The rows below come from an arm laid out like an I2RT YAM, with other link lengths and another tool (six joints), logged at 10 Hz.
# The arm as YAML. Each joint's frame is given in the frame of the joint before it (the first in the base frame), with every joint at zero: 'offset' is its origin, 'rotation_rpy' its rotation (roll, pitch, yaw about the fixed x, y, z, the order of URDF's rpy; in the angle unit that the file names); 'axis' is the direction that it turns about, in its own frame. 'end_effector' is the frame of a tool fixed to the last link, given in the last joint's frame.
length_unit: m
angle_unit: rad
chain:
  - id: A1
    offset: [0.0, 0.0, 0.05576]
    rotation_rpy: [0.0, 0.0, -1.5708]
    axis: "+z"
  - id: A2
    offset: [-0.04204, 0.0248, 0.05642]
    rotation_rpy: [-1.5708, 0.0, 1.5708]
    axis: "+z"
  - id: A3
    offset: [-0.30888, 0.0, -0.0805]
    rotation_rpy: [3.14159, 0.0, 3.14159]
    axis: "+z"
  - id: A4
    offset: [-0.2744, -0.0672, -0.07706]
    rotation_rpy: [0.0, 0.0, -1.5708]
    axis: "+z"
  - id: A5
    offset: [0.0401, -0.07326, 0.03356]
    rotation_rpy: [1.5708, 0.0, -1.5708]
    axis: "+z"
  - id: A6
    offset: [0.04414, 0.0, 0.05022]
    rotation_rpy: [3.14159, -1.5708, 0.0]
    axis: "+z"
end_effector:
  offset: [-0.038, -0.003, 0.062]
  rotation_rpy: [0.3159, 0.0, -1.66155]
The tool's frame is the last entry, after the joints.
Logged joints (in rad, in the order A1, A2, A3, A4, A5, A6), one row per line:
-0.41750, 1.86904, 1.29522, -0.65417, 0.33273, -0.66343
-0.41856, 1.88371, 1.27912, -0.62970, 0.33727, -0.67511
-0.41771, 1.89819, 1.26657, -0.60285, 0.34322, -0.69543
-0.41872, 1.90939, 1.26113, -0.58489, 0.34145, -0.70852
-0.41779, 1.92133, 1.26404, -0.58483, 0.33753, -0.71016
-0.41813, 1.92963, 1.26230, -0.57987, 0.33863, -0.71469
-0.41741, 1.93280, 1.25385, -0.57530, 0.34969, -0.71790
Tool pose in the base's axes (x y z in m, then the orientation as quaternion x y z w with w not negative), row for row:
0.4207, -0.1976, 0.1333, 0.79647, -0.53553, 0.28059, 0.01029
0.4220, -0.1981, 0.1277, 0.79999, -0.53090, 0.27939, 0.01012
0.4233, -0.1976, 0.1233, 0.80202, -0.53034, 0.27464, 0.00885
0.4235, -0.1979, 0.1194, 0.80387, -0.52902, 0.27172, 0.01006
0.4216, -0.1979, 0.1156, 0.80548, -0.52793, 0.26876, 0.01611
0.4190, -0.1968, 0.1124, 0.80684, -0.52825, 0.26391, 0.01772
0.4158, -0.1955, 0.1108, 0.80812, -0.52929, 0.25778, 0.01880
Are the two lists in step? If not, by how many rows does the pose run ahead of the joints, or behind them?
The pose runs 2 rows ahead of the joints: the pose in row i belongs to the joints in row i + 2.
